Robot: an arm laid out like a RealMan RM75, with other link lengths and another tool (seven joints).
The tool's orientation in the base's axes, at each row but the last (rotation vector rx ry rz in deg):
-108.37, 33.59, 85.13
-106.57, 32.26, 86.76
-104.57, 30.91, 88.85
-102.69, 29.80, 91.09
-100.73, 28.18, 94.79
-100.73, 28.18, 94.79
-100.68, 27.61, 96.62
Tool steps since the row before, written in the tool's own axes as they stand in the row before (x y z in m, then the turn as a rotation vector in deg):
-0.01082, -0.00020, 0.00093, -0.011, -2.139, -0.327
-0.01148, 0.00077, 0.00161, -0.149, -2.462, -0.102
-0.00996, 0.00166, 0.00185, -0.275, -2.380, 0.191
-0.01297, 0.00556, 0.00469, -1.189, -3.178, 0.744
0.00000, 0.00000, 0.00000, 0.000, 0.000, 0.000
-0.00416, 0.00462, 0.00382, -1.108, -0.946, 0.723
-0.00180, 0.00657, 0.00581, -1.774, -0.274, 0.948
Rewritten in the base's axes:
-0.00326, 0.00030, 0.01036, 1.702, 1.230, 0.524
-0.00433, -0.00027, 0.01078, 1.739, 1.603, 0.706
-0.00449, -0.00092, 0.00919, 1.453, 1.743, 0.791
-0.00940, -0.00231, 0.01129, 1.452, 2.561, 1.844
0.00000, 0.00000, 0.00000, 0.000, 0.000, 0.000
-0.00642, -0.00135, 0.00319, -0.028, 0.980, 1.298
-0.00885, -0.00117, 0.00067, -0.711, 0.531, 1.826

